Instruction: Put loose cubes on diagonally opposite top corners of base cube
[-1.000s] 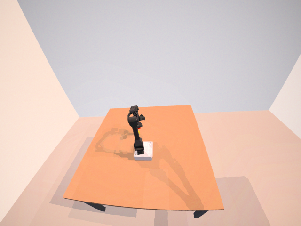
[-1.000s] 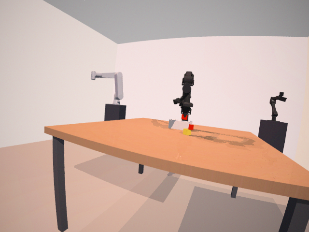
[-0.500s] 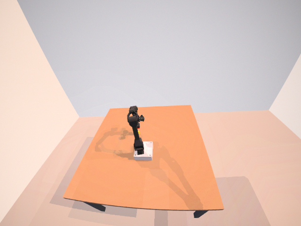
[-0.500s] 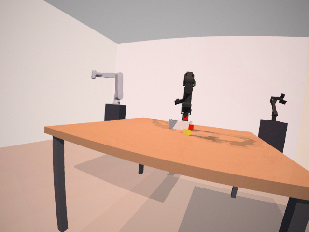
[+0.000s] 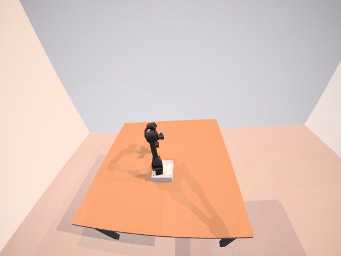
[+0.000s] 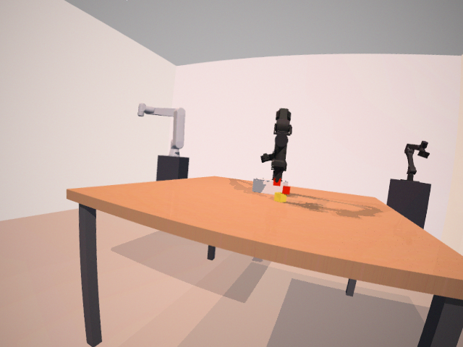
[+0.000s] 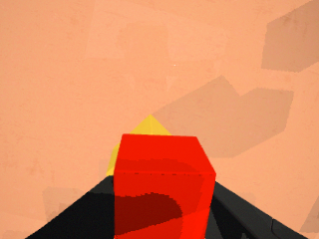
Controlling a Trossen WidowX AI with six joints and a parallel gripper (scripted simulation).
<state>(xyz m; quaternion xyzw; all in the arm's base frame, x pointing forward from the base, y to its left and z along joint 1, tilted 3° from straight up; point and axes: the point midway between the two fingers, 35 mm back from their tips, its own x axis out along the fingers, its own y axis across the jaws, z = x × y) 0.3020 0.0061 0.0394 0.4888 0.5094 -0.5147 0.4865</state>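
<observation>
My gripper tip is now 5 cm to the right of the red cube and 3 cm above it. Round my gripper tip: yellow cube (2 cm to the left, 7 cm below).
</observation>
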